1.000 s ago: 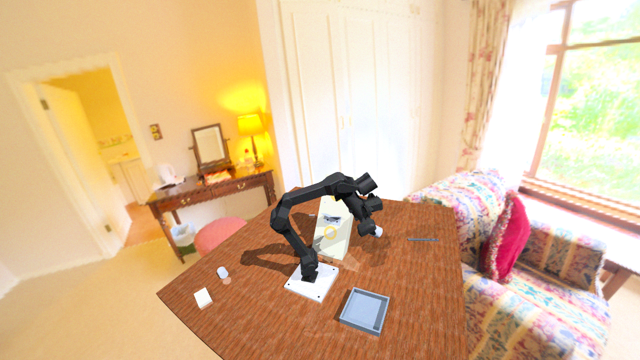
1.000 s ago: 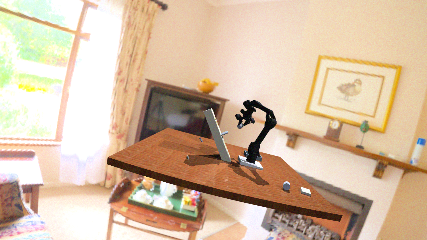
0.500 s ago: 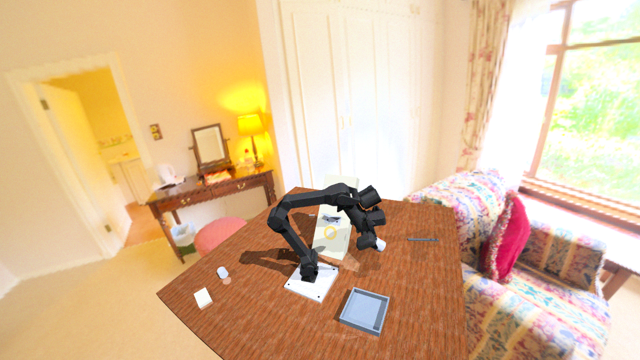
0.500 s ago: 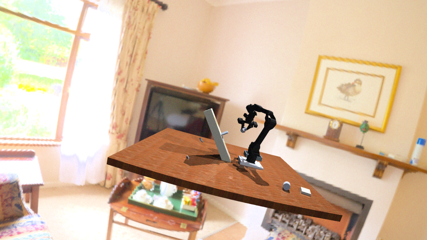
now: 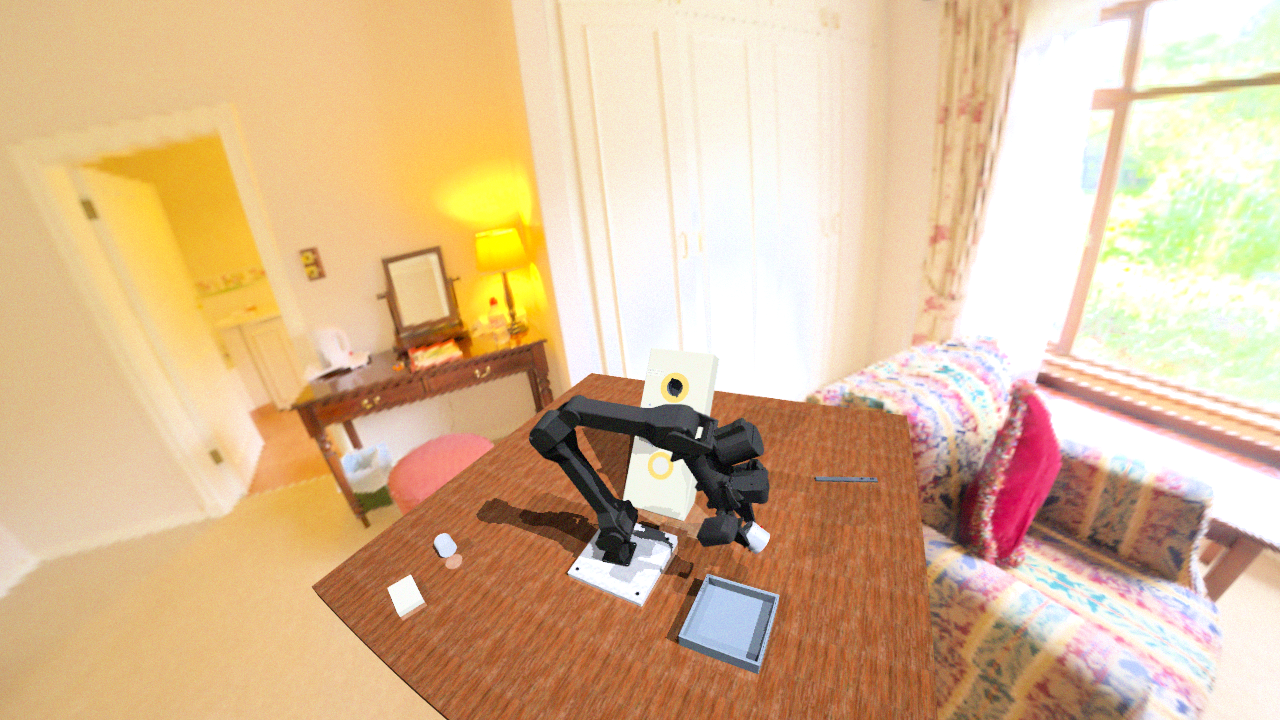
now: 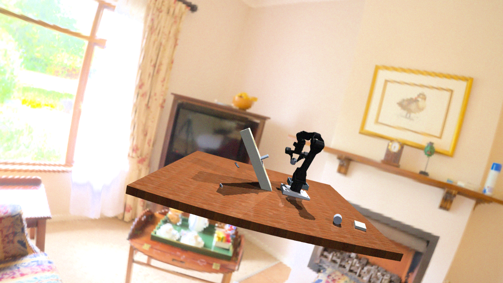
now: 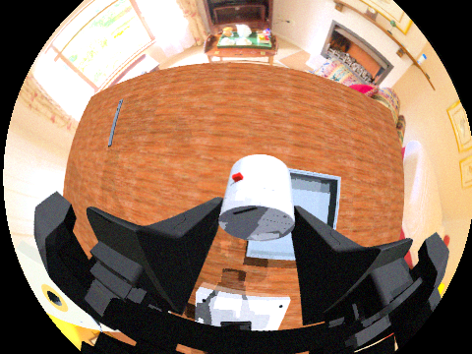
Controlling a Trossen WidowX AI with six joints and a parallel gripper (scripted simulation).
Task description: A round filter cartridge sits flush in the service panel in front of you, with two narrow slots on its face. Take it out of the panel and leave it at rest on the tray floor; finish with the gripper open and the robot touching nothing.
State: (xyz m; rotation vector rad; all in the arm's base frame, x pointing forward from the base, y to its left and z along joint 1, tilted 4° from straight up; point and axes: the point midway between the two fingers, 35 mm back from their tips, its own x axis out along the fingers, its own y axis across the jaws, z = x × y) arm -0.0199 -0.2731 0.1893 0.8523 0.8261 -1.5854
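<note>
Now: the grey tray 170 mm below my gripper tip, 80 mm behind it and 20 mm to the left of it. Also, from my gripper tip: filter cartridge: right at my gripper tip; then white block: 730 mm to the left, 210 mm behind, 170 mm below; then cream service panel: 350 mm ahead, 230 mm to the left, 10 mm above.
</note>
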